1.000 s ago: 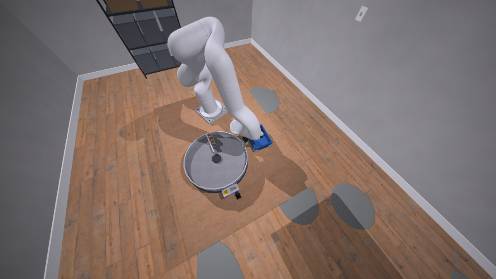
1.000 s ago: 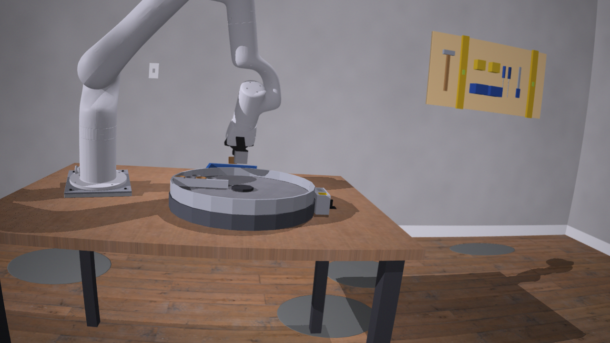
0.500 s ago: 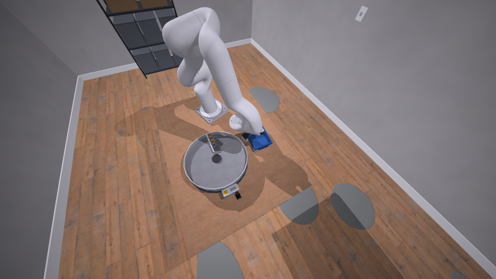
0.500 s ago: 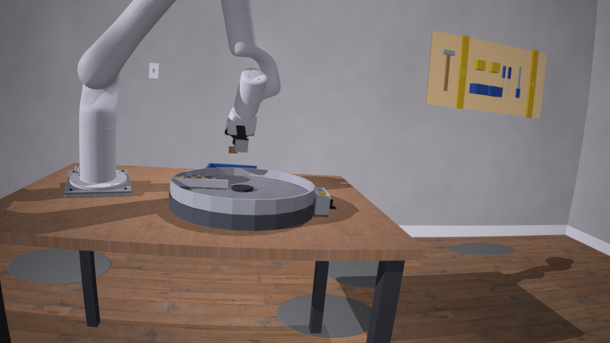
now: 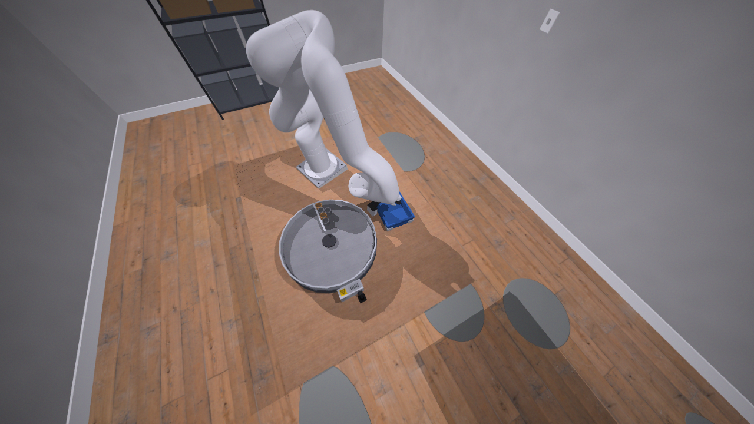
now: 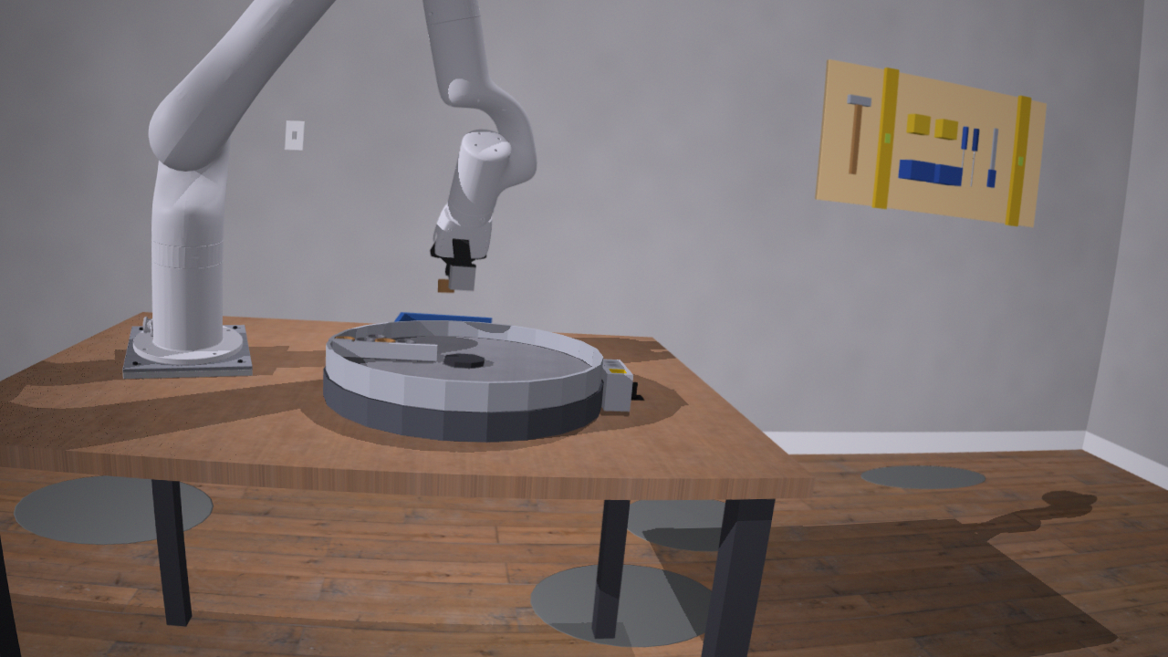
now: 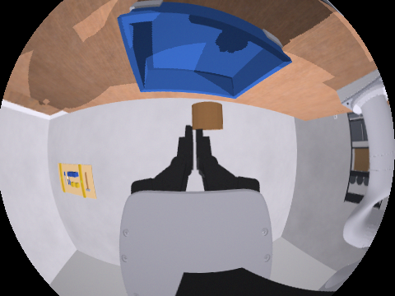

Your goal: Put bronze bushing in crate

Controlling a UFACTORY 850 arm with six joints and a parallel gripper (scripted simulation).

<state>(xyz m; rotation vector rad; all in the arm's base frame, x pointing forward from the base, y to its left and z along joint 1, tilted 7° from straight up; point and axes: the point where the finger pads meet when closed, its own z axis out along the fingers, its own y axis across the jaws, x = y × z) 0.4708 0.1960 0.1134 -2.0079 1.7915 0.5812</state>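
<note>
The blue crate is 13 cm below my hand and 2 cm behind it. The rest, counted from my hand: turning table (35 cm to the right, 10 cm below, 1 cm behind).
</note>
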